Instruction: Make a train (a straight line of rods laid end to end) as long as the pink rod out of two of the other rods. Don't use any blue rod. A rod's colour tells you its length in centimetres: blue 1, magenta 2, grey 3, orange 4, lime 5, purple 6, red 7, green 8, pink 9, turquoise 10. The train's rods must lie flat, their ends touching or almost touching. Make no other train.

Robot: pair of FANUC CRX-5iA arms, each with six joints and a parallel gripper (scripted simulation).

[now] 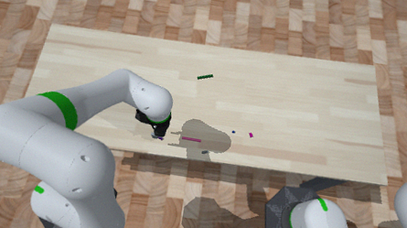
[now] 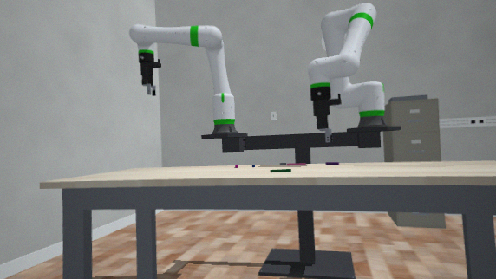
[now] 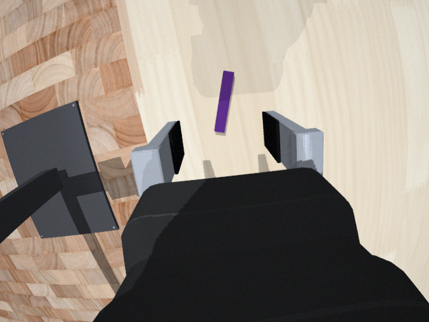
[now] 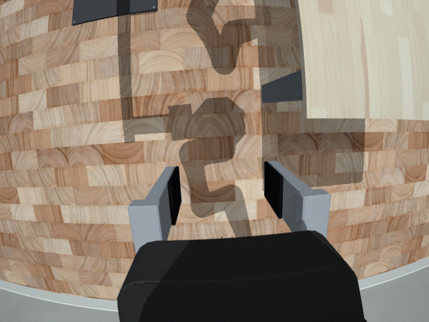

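The purple rod lies 12 cm below my left hand, 1 cm to the left of it and 1 cm ahead of it. The rest, counted from my left hand: pink rod: 16 cm to the right, 12 cm below, 1 cm ahead; grey rod: 23 cm to the right, 12 cm below, 5 cm behind; blue rod: 35 cm to the right, 12 cm below, 7 cm ahead.
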